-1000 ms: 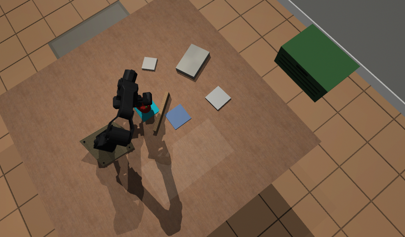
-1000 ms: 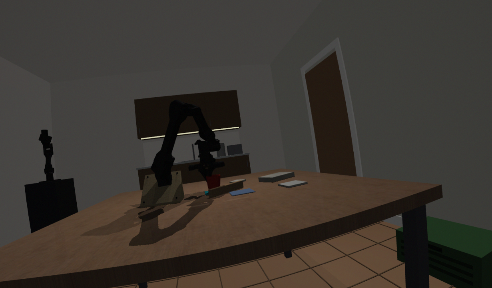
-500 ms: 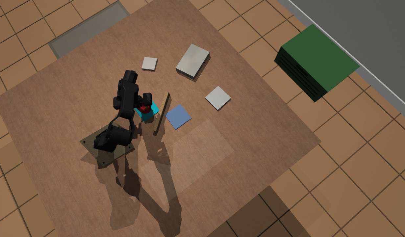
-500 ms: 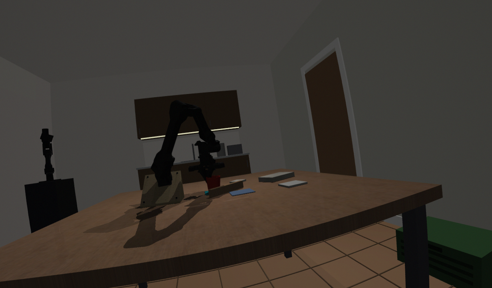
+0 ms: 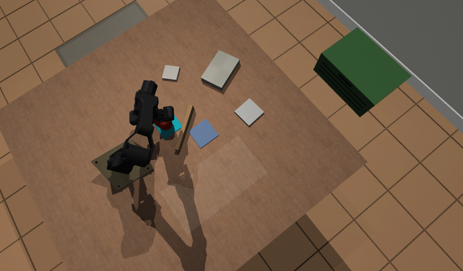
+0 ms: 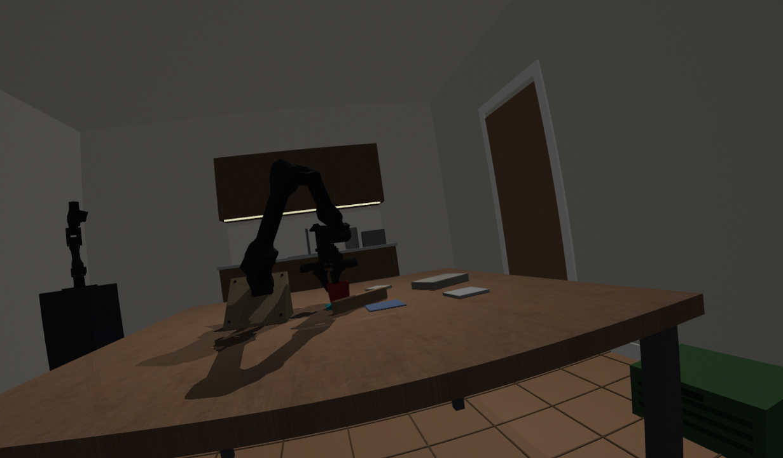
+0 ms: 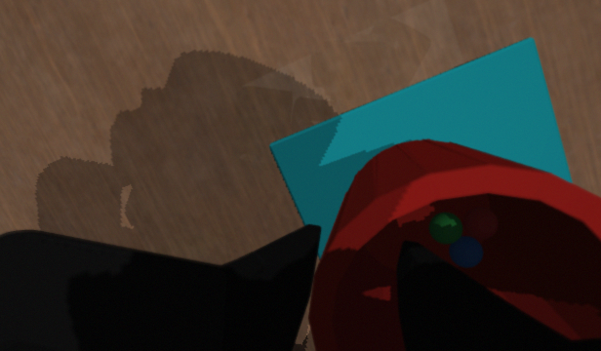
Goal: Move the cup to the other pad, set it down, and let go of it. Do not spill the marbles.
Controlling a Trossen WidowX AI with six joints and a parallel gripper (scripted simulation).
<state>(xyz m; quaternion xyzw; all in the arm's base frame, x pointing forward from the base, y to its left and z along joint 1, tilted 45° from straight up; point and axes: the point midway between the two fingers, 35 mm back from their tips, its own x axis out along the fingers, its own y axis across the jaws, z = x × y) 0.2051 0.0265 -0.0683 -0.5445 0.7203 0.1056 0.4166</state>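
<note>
The red cup lies 2 cm ahead of my gripper tip, 1 cm to the right of it and 1 cm below it. The rest, counted from my gripper tip: cyan pad 3 cm ahead, 2 cm to the right, 5 cm below; then wooden bar 8 cm ahead, 9 cm to the right, 4 cm below; then blue marble 3 cm ahead, 3 cm to the right, 3 cm below.
</note>
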